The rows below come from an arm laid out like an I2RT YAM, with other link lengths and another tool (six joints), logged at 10 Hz.
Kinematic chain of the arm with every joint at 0, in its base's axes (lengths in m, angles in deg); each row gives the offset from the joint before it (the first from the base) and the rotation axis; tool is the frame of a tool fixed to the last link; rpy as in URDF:
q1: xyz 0 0 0.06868 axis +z
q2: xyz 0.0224 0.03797 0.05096 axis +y
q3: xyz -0.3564 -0.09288 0 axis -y
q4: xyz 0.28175 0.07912 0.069 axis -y
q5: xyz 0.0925 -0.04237 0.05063 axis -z
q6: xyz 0.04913 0 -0.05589 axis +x
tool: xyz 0.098 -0.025 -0.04 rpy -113.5 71.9 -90
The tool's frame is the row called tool.
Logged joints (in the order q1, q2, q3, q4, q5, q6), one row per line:
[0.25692 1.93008 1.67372 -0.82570 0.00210 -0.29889]
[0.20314 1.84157 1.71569 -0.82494 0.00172 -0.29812]
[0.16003 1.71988 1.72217 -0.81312 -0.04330 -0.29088]
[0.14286 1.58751 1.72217 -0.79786 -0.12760 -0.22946]
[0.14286 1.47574 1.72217 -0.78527 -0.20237 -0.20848]
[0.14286 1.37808 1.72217 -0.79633 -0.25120 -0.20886]
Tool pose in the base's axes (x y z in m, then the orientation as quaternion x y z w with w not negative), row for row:
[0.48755 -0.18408 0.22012 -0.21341 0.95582 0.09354 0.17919]
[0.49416 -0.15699 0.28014 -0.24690 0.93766 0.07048 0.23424]
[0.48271 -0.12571 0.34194 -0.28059 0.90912 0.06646 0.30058]
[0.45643 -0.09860 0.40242 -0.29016 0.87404 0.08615 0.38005]
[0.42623 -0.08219 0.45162 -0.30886 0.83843 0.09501 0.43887]
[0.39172 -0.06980 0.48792 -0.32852 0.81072 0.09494 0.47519]
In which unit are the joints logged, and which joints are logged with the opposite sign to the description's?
The joints are logged in radians. Opposite sign: q1.
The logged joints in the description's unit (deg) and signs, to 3 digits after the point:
[-14.720 110.585 95.897 -47.309 0.120 -17.125]
[-11.639 105.514 98.302 -47.266 0.099 -17.081]
[-9.169 98.542 98.673 -46.588 -2.481 -16.666]
[-8.185 90.958 98.673 -45.714 -7.311 -13.147]
[-8.185 84.554 98.673 -44.993 -11.595 -11.945]
[-8.185 78.958 98.673 -45.626 -14.393 -11.967]

